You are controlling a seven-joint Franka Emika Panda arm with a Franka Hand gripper.
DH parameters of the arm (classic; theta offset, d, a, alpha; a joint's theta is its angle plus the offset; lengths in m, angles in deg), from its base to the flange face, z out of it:
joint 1: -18.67 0.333 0 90
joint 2: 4.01 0 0 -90
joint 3: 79.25 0.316 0.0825 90
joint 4: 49.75 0 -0.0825 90
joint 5: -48.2 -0.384 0 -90
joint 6: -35.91 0 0.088 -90
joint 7: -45.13 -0.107 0 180
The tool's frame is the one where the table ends.
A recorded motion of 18 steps. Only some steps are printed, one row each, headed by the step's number.
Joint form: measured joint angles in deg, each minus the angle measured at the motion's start. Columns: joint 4, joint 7, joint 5, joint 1, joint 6, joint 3, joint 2.
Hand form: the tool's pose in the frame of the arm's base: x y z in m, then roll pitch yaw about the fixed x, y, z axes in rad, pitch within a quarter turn. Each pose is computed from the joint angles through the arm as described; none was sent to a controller.
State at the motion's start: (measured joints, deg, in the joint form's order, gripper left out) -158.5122 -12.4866 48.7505 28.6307 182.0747 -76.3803 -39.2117
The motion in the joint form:
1: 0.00 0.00 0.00 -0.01 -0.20 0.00 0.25
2: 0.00 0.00 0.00 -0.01 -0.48 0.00 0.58
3: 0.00 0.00 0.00 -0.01 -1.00 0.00 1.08
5: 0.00 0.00 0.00 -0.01 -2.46 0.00 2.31
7: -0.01 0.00 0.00 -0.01 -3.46 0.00 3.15
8: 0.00 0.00 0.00 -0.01 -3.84 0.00 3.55
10: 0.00 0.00 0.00 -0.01 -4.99 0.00 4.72
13: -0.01 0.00 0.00 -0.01 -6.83 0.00 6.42
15: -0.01 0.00 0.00 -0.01 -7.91 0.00 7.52
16: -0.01 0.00 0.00 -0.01 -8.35 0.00 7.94
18: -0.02 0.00 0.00 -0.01 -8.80 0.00 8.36
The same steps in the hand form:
1: 0.6191 0.1396 0.1810 -3.0954 -0.0020 -0.7836
2: 0.6195 0.1397 0.1842 -3.0949 -0.0027 -0.7835
3: 0.6198 0.1397 0.1889 -3.0954 -0.0029 -0.7833
5: 0.6201 0.1397 0.2002 -3.0994 -0.0016 -0.7827
7: 0.6202 0.1396 0.2078 -3.1023 -0.0007 -0.7824
8: 0.6204 0.1396 0.2117 -3.1020 -0.0012 -0.7822
10: 0.6207 0.1396 0.2229 -3.1023 -0.0023 -0.7819
13: 0.6203 0.1394 0.2387 -3.1053 -0.0021 -0.7813
15: 0.6201 0.1393 0.2492 -3.1056 -0.0031 -0.7809
16: 0.6199 0.1393 0.2531 -3.1061 -0.0033 -0.7808
18: 0.6196 0.1392 0.2570 -3.1069 -0.0032 -0.7807

